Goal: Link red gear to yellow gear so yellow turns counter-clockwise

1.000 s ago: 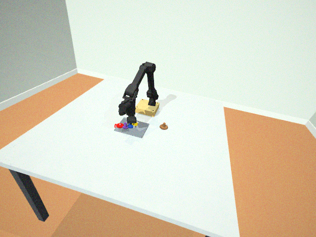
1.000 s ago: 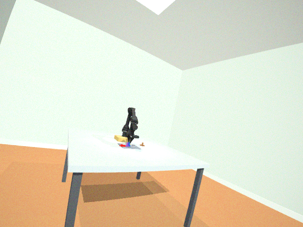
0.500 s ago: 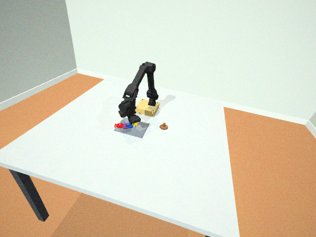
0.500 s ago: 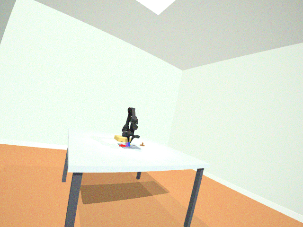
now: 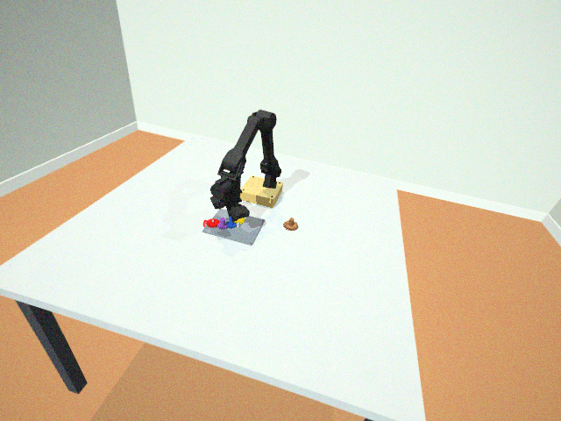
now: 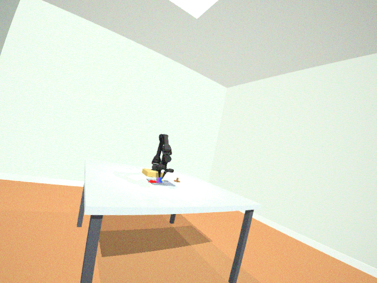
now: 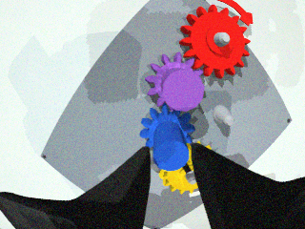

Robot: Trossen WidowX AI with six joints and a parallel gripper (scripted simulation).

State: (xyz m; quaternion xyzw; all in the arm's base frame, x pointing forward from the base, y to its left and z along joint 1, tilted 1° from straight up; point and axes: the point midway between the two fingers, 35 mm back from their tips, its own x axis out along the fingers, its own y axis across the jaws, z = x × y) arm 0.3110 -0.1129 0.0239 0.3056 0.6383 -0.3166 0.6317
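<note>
The blue gear lies 20 mm below my gripper tip. Round my gripper tip: yellow gear 40 mm behind, 20 mm to the left, 20 mm below; then red gear 80 mm to the right, 20 mm below, 10 mm ahead; then purple gear 30 mm to the right, 20 mm below, 20 mm ahead.
</note>
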